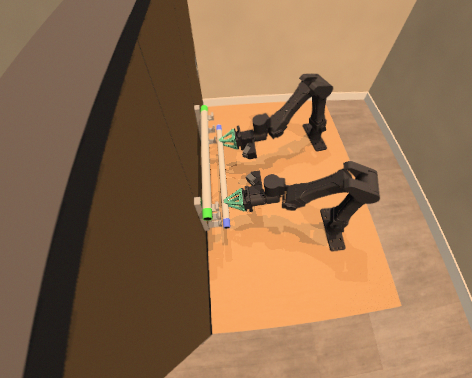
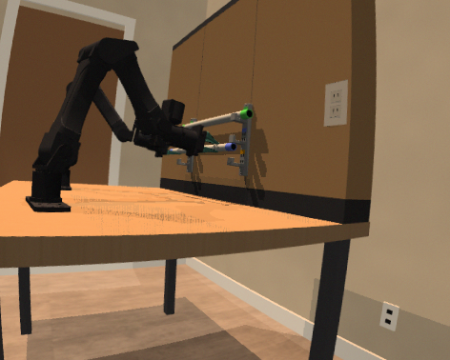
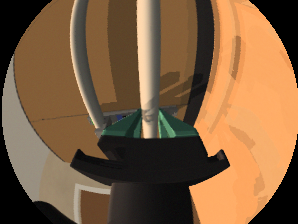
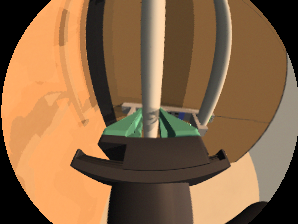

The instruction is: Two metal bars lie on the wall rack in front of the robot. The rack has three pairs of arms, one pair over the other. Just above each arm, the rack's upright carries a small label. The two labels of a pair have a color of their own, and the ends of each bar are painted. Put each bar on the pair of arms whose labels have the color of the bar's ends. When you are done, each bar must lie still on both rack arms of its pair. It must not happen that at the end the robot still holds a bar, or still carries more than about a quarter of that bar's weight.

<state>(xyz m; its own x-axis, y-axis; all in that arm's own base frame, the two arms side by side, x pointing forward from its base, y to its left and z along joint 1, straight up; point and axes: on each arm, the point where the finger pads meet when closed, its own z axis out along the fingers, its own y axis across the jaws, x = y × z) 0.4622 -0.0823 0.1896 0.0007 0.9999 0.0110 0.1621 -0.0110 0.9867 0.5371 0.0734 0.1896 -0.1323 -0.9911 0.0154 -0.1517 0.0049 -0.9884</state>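
The blue-ended bar is 14 cm to the right of my left hand and 2 cm ahead of it. The rest, counted from my left hand: wall socket (69 cm to the right, 17 cm ahead, 11 cm above); then brown wall panel (24 cm above, 17 cm ahead, 13 cm to the right); then green-ended bar (14 cm to the right, 12 cm above, 8 cm ahead).
Now: right hand 15 cm to the right of the blue-ended bar and 1 cm past it. Round my right hand: wall socket 40 cm to the right, 14 cm ahead, 11 cm above; then brown wall panel 24 cm above, 16 cm to the left, 14 cm ahead; then green-ended bar 16 cm to the left, 12 cm above, 4 cm ahead.
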